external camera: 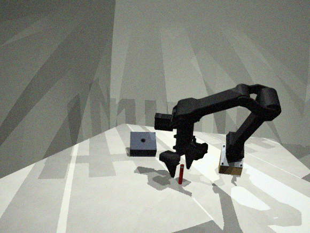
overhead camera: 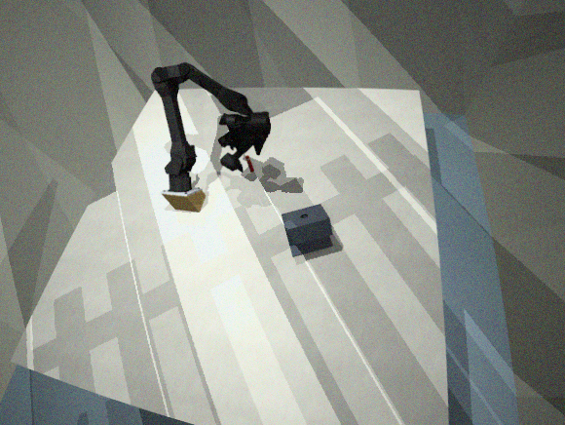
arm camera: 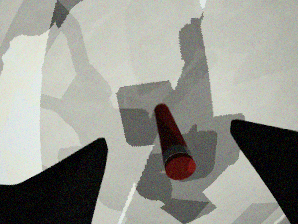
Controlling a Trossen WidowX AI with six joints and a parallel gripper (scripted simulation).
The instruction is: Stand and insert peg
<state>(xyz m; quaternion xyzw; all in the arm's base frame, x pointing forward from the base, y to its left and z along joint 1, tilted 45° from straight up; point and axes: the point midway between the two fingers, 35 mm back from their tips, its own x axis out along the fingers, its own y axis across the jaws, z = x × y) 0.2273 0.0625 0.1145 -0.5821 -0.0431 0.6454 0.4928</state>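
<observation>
Right now my gripper tip is 1 cm below the red peg. The rest, counted from my gripper tip: sloped panel (20 cm ahead, 26 cm to the right, 1 cm above).
</observation>
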